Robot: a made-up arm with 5 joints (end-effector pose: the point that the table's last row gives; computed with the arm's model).
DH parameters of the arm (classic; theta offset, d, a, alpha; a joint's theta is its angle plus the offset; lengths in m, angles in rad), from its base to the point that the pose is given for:
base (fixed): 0 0.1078 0 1.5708
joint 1: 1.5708 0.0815 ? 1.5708
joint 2: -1.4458 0 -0.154 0
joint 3: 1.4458 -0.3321 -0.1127 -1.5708
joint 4: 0 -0.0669 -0.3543 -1.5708
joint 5: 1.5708 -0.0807 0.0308 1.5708
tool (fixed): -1.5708 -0.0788 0 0
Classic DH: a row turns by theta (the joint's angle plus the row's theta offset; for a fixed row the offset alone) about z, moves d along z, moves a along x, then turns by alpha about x.
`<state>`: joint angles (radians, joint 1 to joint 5).
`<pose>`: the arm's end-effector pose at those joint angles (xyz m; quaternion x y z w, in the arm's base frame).
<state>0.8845 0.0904 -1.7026 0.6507 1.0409</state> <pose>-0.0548 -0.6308 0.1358 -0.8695 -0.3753 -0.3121 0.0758</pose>
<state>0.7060 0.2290 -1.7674 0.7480 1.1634</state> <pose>-0.0060 -0.5867 0.1279 -0.8760 -0.4070 -0.2502 0.0664</pose>
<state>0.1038 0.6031 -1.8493 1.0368 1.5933</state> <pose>0.0465 -0.4264 0.0367 -0.8531 -0.4942 -0.1300 0.1052</pose>
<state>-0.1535 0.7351 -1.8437 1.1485 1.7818</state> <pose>0.0215 -0.3593 0.0078 -0.8443 -0.5032 -0.1150 0.1442</pose>
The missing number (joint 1, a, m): 0.091
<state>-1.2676 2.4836 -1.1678 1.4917 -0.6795</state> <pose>0.1472 0.1481 0.0813 0.3716 -0.2835 -0.5365 0.7027</pose>
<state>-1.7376 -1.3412 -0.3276 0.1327 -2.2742</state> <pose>0.1994 -0.5230 0.2923 0.2387 0.7439 -0.1877 0.5953</pose>
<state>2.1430 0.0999 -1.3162 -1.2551 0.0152</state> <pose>0.5124 -0.5020 -0.4176 0.0674 -0.3482 -0.5693 0.7417</pose>
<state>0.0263 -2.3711 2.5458 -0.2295 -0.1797</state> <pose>-0.3423 0.2193 -0.2087 0.1751 0.1016 0.0020 0.9793</pose>
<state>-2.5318 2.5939 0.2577 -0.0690 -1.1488</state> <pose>0.5284 0.0499 -0.1661 -0.2975 0.3901 0.8590 0.1466</pose>
